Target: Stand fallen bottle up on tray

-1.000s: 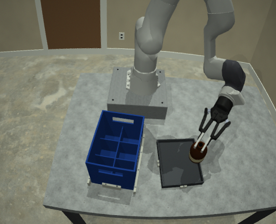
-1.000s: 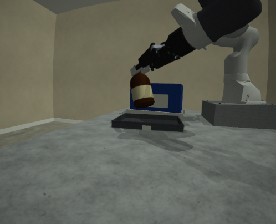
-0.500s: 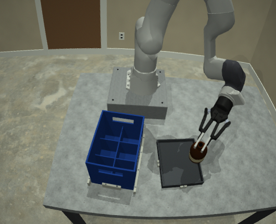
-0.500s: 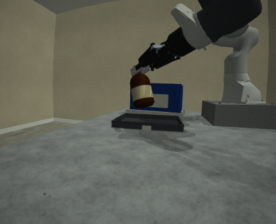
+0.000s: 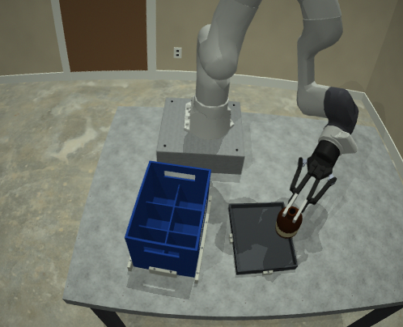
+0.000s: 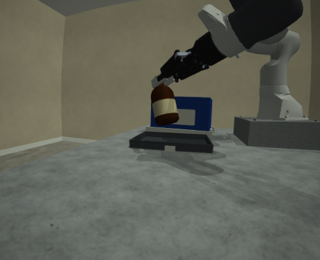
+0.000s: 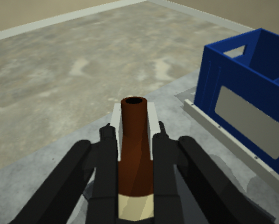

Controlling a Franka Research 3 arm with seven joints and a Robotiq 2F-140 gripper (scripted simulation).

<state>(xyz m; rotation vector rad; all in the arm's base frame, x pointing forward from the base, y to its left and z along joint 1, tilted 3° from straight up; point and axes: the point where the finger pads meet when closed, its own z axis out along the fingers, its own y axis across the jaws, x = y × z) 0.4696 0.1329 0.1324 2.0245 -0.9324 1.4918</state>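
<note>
Now: hand 60 mm above the brown bottle. Round my hand: blue crate 100 mm behind, 320 mm to the right, 130 mm below; dark grey tray 40 mm behind, 40 mm to the right, 200 mm below.
</note>
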